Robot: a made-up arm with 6 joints.
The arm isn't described. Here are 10 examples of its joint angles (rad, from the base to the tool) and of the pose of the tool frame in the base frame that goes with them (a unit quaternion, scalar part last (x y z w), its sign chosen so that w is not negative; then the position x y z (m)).
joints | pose
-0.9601 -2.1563 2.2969 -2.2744 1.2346 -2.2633 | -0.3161 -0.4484 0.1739 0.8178 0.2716 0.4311 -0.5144
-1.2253 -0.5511 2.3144 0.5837 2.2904 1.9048 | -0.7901 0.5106 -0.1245 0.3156 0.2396 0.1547 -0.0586
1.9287 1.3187 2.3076 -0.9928 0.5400 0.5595 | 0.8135 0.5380 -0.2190 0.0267 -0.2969 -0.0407 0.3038
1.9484 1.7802 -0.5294 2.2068 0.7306 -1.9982 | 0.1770 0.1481 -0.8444 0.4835 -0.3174 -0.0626 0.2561
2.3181 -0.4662 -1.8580 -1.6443 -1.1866 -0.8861 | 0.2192 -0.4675 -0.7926 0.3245 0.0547 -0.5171 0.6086
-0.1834 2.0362 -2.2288 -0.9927 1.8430 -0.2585 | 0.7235 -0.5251 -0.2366 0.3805 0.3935 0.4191 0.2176
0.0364 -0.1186 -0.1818 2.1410 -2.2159 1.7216 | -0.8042 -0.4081 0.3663 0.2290 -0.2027 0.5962 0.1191
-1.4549 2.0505 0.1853 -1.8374 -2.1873 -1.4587 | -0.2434 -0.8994 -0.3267 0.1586 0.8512 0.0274 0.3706
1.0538 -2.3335 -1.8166 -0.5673 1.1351 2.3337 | 0.4698 -0.1189 0.7525 0.4460 -0.5021 0.2066 -0.1966
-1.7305 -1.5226 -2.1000 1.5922 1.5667 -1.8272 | -0.9978 -0.0583 -0.0154 0.0268 0.4543 -0.2222 -0.2897
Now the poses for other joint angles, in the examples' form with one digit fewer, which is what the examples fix.
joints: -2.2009 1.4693 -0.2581 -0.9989 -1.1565 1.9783
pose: 0.310 -0.892 0.123 0.305 0.152 -0.569 0.334
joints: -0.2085 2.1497 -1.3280 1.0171 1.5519 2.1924
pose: -0.098 0.411 -0.835 0.352 0.591 0.166 -0.025
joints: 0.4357 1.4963 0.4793 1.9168 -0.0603 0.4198
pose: 0.118 -0.168 0.214 0.955 -0.208 0.593 0.331
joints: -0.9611 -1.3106 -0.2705 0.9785 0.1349 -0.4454
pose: -0.533 -0.740 -0.056 0.406 0.567 0.468 -0.401
